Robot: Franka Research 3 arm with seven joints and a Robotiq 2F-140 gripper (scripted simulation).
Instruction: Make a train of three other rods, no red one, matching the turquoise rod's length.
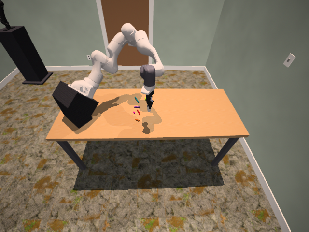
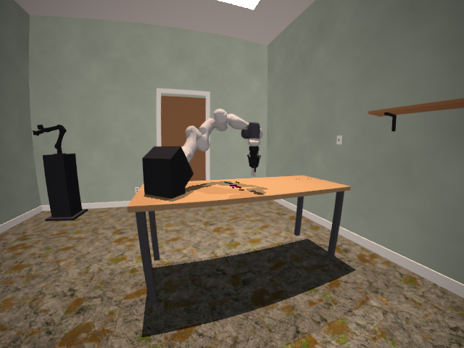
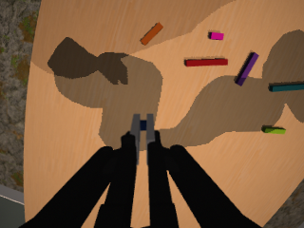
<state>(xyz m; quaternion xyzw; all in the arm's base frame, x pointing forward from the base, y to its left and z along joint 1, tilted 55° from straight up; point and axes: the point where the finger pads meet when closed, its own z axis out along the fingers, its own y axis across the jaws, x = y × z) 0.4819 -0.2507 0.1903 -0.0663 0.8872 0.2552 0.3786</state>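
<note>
The red rod is 10 cm behind my hand, 7 cm to the left of it and 13 cm below it. The rest, counted from my hand: blue rod: 3 cm below; then magenta rod: 15 cm behind, 6 cm to the left, 13 cm below; then orange rod: 11 cm behind, 4 cm to the right, 13 cm below.
</note>
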